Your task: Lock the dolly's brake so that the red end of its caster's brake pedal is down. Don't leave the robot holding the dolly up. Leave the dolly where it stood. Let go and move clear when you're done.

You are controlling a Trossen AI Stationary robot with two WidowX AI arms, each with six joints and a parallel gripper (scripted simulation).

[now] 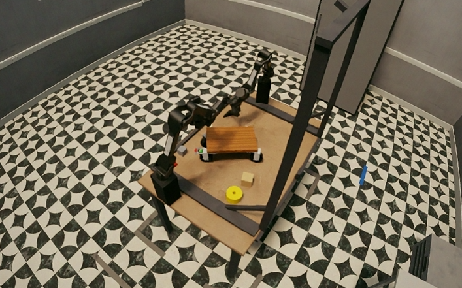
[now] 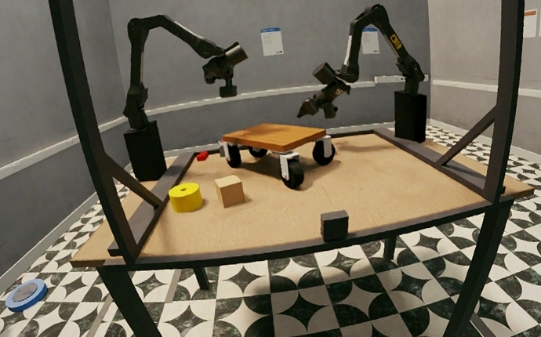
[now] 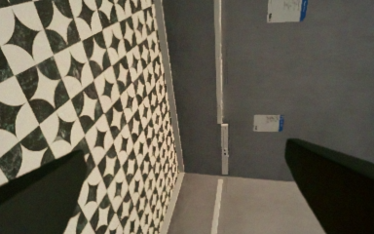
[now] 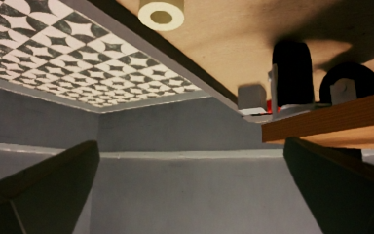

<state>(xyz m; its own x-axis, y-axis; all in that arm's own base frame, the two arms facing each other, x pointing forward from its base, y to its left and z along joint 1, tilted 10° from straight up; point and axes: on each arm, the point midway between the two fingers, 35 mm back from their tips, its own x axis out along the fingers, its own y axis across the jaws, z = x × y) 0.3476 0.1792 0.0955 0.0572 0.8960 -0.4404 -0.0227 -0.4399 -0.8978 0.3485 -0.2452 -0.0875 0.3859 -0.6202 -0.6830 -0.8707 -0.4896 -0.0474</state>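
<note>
The brake pedal lies 70 mm behind my left hand, 50 mm to the left of it and 250 mm below it. Round my left hand: grey cube (40 mm ahead, 70 mm to the left, 310 mm below); small red block (40 mm ahead, 180 mm to the left, 320 mm below); tan cube (410 mm behind, 30 mm to the left, 300 mm below).
</note>
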